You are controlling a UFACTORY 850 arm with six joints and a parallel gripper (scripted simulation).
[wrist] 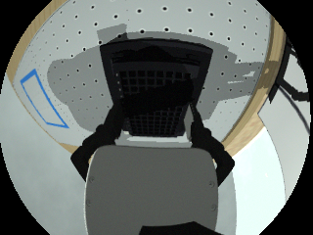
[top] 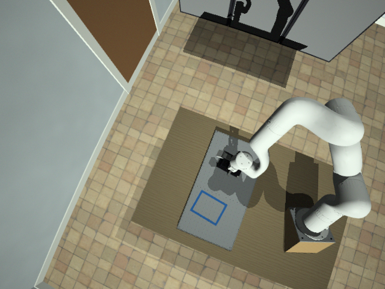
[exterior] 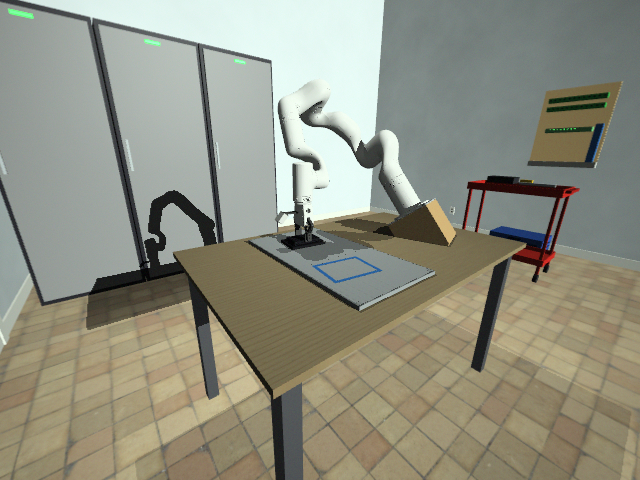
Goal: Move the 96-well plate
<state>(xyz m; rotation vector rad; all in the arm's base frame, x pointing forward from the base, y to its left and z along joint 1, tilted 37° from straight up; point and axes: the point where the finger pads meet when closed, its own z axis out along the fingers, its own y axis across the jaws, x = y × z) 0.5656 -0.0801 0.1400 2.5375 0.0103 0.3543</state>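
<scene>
Now: the black plate nest 2 cm below my hand. From my hand the other things lie so: black 96-well plate 1 cm below.
</scene>
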